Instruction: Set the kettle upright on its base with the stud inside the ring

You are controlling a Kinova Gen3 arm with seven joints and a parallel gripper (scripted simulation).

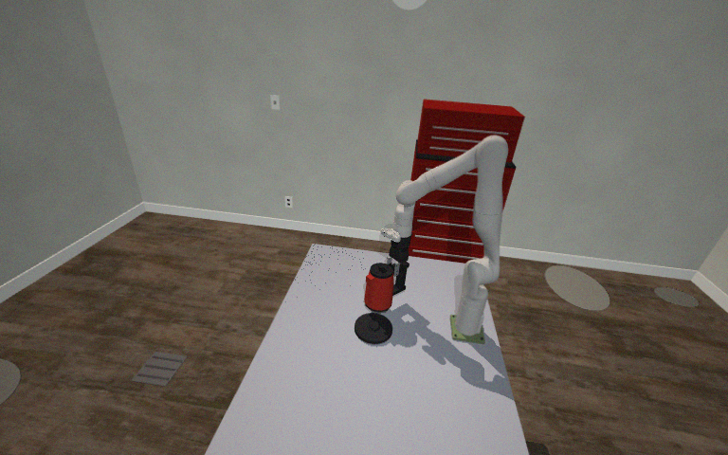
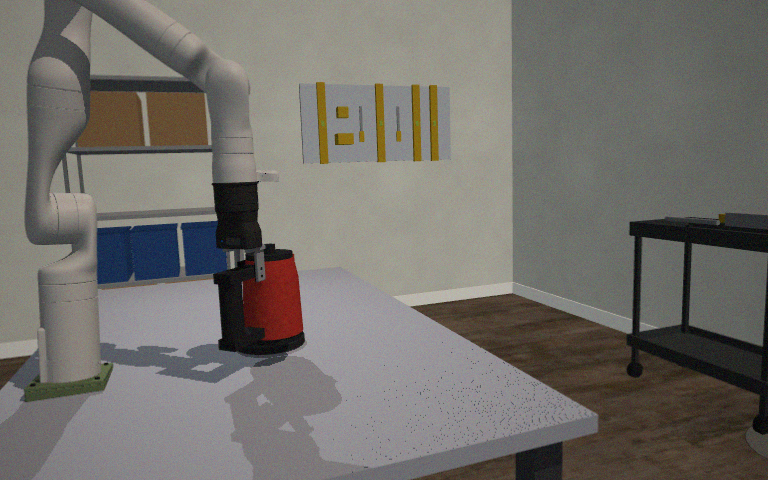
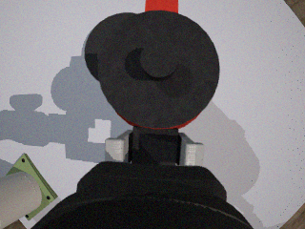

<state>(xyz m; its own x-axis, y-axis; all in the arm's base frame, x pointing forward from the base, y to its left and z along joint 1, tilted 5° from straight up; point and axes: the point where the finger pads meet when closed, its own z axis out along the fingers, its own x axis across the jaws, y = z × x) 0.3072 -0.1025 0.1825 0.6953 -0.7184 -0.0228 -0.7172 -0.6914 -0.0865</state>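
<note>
Now: the red kettle 5 cm below my hand, 2 cm to the left of it and 2 cm ahead of it. Also, from my hand: round black base 18 cm below, 15 cm to the left, 5 cm ahead.
</note>
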